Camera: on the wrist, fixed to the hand. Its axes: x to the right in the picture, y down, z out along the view.
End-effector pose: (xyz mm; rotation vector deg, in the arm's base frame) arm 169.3 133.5 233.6 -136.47 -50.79 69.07
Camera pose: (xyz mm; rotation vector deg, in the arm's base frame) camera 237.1 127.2 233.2 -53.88 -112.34 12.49
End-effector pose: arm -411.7 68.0 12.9 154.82 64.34 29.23
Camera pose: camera -394.6 66.7 78.8 54.18 153.75 23.31
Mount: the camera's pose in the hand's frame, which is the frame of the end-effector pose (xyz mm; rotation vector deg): 26.5 30.8 -54.6 1.62 12.90 -93.49
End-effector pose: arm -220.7 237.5 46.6 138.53 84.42 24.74
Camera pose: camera -205.5 251.9 111.4 30.55 160.41 12.97
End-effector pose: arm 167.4 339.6 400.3 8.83 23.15 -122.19
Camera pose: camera 175.6 321.7 335.2 -2.39 -28.88 138.14
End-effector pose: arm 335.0 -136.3 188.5 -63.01 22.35 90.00
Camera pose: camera 332.7 -171.0 130.0 -59.89 -19.54 -0.25
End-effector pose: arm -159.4 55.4 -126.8 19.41 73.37 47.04
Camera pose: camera -219.7 83.5 -141.4 -44.03 74.16 -32.95
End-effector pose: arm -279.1 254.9 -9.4 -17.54 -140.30 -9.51
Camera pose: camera -258.5 278.6 51.0 94.20 -106.19 -43.40
